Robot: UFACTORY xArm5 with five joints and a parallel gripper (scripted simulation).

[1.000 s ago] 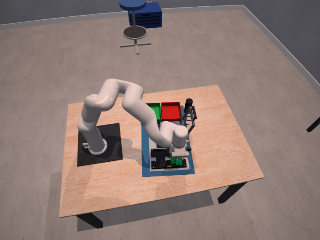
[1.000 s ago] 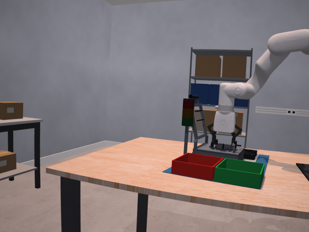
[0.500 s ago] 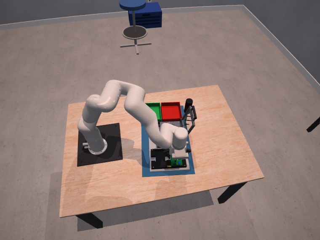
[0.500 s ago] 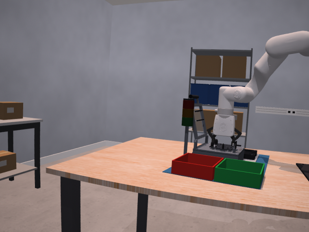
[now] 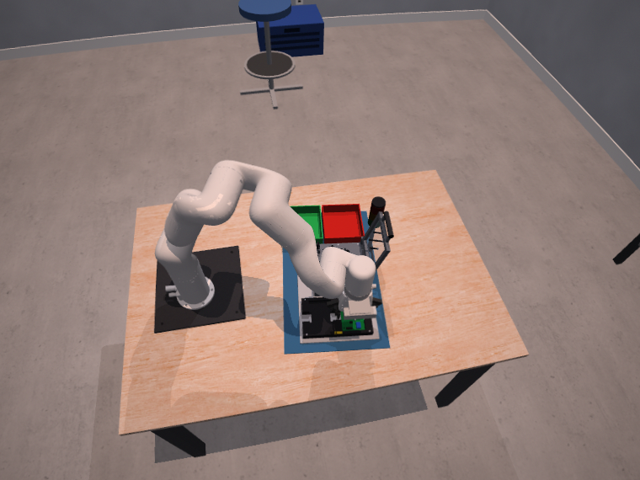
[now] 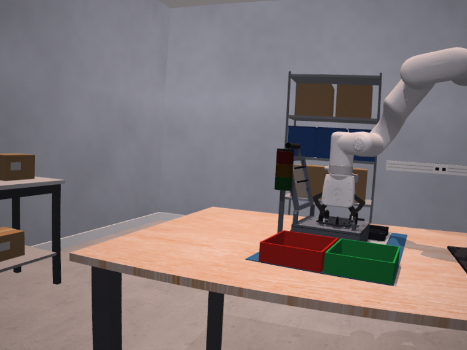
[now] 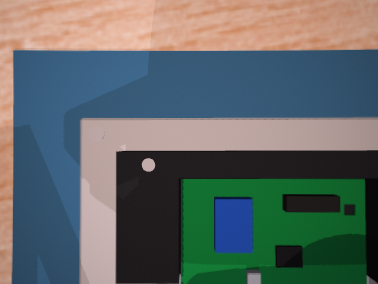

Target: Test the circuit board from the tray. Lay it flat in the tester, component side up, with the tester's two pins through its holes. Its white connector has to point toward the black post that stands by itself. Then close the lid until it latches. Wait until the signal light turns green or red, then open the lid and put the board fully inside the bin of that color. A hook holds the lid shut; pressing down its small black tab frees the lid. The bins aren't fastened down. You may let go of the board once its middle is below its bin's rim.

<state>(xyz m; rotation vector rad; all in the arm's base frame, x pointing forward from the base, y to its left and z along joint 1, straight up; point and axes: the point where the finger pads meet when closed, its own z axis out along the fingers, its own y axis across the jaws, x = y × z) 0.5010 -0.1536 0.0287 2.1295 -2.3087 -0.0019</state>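
Right now my hand is 1 cm above the green circuit board. From my hand the other things lie so: red bin (37 cm to the left, 4 cm ahead, 2 cm below); then lid (16 cm to the left, 15 cm above, 10 cm ahead); then green bin (38 cm to the left, 11 cm behind, 2 cm below).
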